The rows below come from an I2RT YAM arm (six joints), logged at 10 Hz.
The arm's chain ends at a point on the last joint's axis. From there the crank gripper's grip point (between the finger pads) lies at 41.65 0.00 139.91 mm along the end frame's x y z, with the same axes.
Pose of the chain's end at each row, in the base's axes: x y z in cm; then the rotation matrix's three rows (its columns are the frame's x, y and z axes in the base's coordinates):
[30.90 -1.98 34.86], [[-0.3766 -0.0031 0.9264], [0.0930 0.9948 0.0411], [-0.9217 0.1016 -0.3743]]
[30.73 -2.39 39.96], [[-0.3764 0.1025 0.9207], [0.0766 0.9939 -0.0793], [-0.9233 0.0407 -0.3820]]
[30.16 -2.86 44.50], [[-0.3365 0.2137 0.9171], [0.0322 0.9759 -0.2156], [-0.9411 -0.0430 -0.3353]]
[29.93 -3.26 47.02], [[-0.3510 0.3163 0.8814], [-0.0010 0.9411 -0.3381], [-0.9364 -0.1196 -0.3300]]
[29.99 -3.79 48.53], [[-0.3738 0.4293 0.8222], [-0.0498 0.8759 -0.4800], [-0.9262 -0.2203 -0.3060]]
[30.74 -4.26 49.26], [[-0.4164 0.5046 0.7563], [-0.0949 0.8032 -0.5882], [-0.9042 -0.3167 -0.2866]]
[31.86 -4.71 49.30], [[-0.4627 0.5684 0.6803], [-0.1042 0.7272 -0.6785], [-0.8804 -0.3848 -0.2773]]
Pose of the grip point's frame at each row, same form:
[42.29 -1.02 25.78], [[-0.3766 -0.0031 0.9264], [0.0930 0.9948 0.0411], [-0.9217 0.1016 -0.3743]]
[42.04 -3.18 30.77], [[-0.3764 0.1025 0.9207], [0.0766 0.9939 -0.0793], [-0.9233 0.0407 -0.3820]]
[41.59 -5.74 35.89], [[-0.3365 0.2137 0.9171], [0.0322 0.9759 -0.2156], [-0.9411 -0.0430 -0.3353]]
[40.80 -7.99 38.50], [[-0.3510 0.3163 0.8814], [-0.0010 0.9411 -0.3381], [-0.9364 -0.1196 -0.3300]]
[39.94 -10.71 40.39], [[-0.3738 0.4293 0.8222], [-0.0498 0.8759 -0.4800], [-0.9262 -0.2203 -0.3060]]
[39.59 -12.88 41.48], [[-0.4164 0.5046 0.7563], [-0.0949 0.8032 -0.5882], [-0.9042 -0.3167 -0.2866]]
[39.45 -14.64 41.75], [[-0.4627 0.5684 0.6803], [-0.1042 0.7272 -0.6785], [-0.8804 -0.3848 -0.2773]]

